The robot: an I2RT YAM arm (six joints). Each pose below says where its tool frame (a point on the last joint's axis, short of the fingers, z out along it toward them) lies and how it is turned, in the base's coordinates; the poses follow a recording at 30 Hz.
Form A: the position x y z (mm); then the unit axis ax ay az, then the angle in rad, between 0 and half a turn.
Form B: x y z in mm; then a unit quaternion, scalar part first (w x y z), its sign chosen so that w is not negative. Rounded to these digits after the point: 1 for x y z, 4 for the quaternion.
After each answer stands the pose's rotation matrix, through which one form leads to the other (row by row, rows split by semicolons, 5 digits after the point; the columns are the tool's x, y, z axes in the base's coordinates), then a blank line. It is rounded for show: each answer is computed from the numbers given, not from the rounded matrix.
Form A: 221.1 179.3 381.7 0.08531 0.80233 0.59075 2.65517
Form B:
221.1 179.3 381.7 0.2408 0.0828 0.7787 0.5734
-0.87030 -0.14720 0.47001; 0.40511 0.32879 0.85310; -0.28011 0.93286 -0.22652

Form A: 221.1 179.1 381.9 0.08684 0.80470 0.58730 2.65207
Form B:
221.1 179.1 381.9 0.2423 0.0843 0.7807 0.5698
-0.86836 -0.14460 0.47438; 0.40770 0.33647 0.84886; -0.28236 0.93053 -0.23323

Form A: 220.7 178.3 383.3 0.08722 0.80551 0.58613 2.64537
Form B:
220.7 178.3 383.3 0.2456 0.0845 0.7808 0.5682
-0.86509 -0.14702 0.47959; 0.41110 0.34004 0.84579; -0.28743 0.92885 -0.23373

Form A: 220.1 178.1 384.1 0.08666 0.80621 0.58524 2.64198
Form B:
220.1 178.1 384.1 0.2472 0.0840 0.7812 0.5671
-0.86367 -0.14919 0.48148; 0.41158 0.34275 0.84447; -0.29101 0.92751 -0.23462

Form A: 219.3 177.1 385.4 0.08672 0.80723 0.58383 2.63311
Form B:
219.3 177.1 385.4 0.2515 0.0839 0.7813 0.5651
-0.85939 -0.15309 0.48786; 0.41539 0.34732 0.84073; -0.29815 0.92517 -0.23489

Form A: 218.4 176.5 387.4 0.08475 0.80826 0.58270 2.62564
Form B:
218.4 176.5 387.4 0.2551 0.0819 0.7815 0.5634
-0.85639 -0.15940 0.49110; 0.41556 0.35170 0.83882; -0.30643 0.92244 -0.23495

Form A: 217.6 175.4 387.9 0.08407 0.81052 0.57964 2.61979
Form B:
217.6 175.4 387.9 0.2580 0.0812 0.7831 0.5600
-0.85373 -0.16171 0.49498; 0.41613 0.35955 0.83520; -0.31302 0.91901 -0.23966

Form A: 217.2 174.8 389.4 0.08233 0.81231 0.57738 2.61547
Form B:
217.2 174.8 389.4 0.2600 0.0795 0.7844 0.5575
-0.85212 -0.16524 0.49657; 0.41466 0.36571 0.83326; -0.31929 0.91595 -0.24311

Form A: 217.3 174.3 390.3 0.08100 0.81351 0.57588 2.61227
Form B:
217.3 174.3 390.3 0.2616 0.0782 0.7852 0.5558
-0.85093 -0.16802 0.49769; 0.41356 0.36988 0.83196; -0.32387 0.91376 -0.24526

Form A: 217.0 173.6 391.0 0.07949 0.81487 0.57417 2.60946
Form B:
217.0 173.6 391.0 0.2629 0.0767 0.7862 0.5540
-0.84996 -0.17073 0.49841; 0.41191 0.37448 0.83072; -0.32847 0.91138 -0.24797

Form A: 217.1 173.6 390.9 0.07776 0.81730 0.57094 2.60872
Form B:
217.1 173.6 390.9 0.2633 0.0750 0.7885 0.5508
-0.85010 -0.17175 0.49783; 0.40834 0.38199 0.82906; -0.33256 0.90807 -0.25460

